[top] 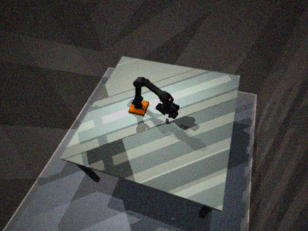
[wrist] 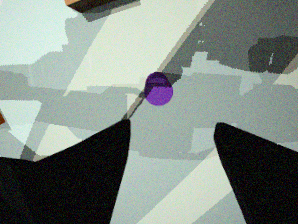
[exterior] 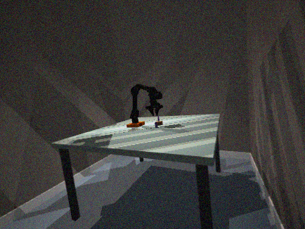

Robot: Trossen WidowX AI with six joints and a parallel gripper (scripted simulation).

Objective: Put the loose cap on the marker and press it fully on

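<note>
My gripper tip is now 90 mm above the marker cap and 10 mm to the right of it. Also, from my gripper tip: holder block (140 mm to the left, 100 mm below, 20 mm behind).
</note>
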